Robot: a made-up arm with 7 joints.
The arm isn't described. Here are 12 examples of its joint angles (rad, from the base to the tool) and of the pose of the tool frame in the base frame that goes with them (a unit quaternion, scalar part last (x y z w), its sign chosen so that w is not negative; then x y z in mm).
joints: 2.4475 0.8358 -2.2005 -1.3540 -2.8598 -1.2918 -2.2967
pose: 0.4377 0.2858 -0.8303 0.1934 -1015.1 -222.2 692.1
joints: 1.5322 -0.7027 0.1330 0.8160 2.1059 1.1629 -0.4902
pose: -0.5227 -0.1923 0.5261 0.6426 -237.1 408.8 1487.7
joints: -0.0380 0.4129 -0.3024 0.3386 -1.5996 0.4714 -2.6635
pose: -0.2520 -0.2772 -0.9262 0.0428 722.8 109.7 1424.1
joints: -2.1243 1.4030 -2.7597 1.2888 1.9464 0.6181 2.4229
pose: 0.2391 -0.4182 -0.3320 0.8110 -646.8 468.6 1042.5
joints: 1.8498 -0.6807 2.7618 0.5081 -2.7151 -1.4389 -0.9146
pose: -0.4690 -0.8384 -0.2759 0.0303 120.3 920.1 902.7
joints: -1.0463 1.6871 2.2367 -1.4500 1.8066 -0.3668 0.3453
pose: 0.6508 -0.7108 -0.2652 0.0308 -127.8 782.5 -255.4
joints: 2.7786 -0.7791 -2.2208 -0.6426 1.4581 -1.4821 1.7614
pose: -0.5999 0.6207 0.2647 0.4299 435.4 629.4 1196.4
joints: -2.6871 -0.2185 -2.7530 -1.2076 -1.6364 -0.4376 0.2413
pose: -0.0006 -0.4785 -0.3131 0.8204 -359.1 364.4 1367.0
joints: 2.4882 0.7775 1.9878 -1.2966 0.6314 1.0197 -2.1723
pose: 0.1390 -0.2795 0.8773 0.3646 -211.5 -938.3 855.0
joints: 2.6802 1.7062 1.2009 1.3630 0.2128 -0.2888 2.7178
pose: -0.7617 0.3702 0.5234 0.0940 -996.0 262.0 14.3
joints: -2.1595 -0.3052 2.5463 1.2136 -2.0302 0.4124 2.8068
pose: -0.5141 0.2689 -0.7483 0.3216 772.4 -375.8 1016.9
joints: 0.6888 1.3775 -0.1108 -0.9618 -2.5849 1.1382 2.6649
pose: -0.0704 -0.3521 -0.8369 0.4130 557.2 -490.6 1120.5
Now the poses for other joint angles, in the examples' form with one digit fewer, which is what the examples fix.
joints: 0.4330 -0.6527 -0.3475 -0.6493 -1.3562 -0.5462 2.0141
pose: 0.584 -0.189 -0.623 0.486 -1050 151 1070
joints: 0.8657 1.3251 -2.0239 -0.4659 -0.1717 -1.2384 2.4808
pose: -0.100 -0.885 0.338 0.304 407 -1103 357
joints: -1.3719 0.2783 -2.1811 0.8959 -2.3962 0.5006 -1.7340
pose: 0.122 -0.126 0.005 0.984 -403 33 1475
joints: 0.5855 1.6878 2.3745 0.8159 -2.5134 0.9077 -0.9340
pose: 0.239 0.806 -0.341 0.420 721 -970 476
